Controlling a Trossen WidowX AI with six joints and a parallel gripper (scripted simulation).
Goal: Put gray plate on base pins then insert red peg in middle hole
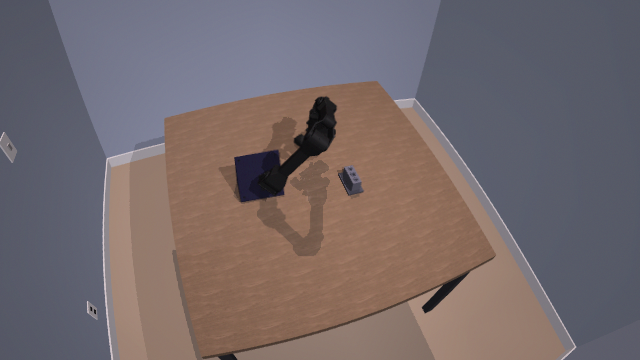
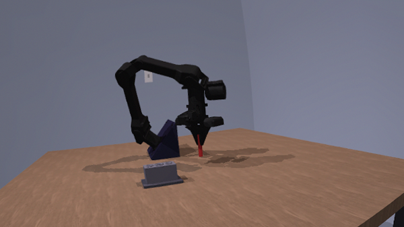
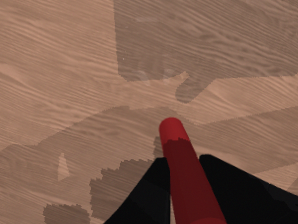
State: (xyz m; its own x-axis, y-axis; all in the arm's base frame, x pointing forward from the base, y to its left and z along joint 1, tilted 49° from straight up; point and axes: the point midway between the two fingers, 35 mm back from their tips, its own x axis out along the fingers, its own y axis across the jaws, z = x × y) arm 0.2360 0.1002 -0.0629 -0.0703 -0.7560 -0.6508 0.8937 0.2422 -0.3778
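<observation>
Now: gripper tip 120 mm short of the gray plate, 170 mm to the left of it and 30 mm above it. The rest, counted from my gripper tip: red peg: right at my gripper tip; then base: 120 mm ahead, 170 mm to the right, 60 mm below.
</observation>
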